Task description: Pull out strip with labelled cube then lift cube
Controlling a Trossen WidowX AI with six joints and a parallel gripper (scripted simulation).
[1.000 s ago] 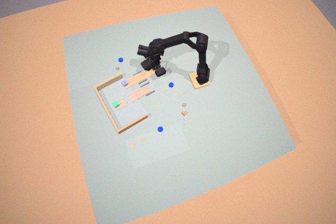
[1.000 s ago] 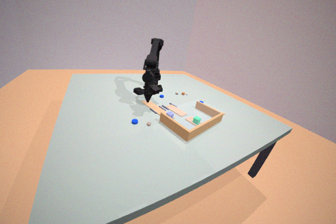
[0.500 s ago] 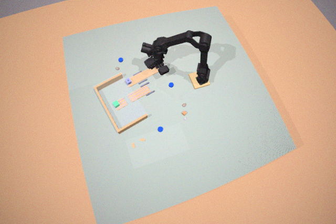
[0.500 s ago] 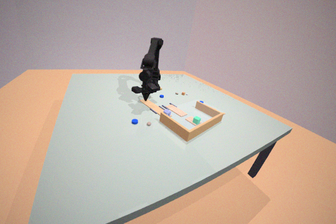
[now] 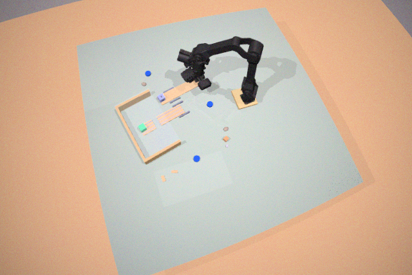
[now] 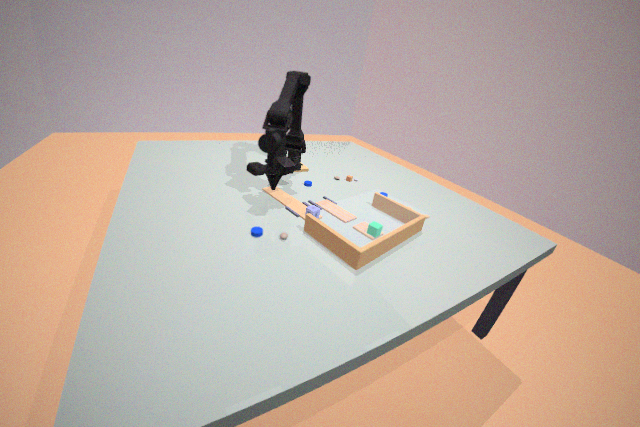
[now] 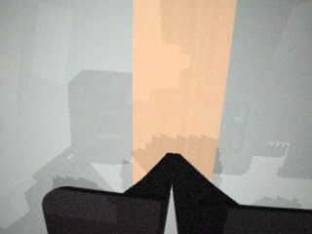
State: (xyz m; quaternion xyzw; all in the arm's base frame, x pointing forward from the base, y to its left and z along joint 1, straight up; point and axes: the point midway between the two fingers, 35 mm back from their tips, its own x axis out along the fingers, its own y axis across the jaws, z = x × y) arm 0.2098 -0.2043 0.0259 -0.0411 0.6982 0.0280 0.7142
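The lavender cube is 21 cm ahead of my gripper tip, 2 cm to the left of it and 1 cm above it. Round my gripper tip: small orange cube (36 cm to the left); then strip (20 cm ahead, 12 cm to the left).
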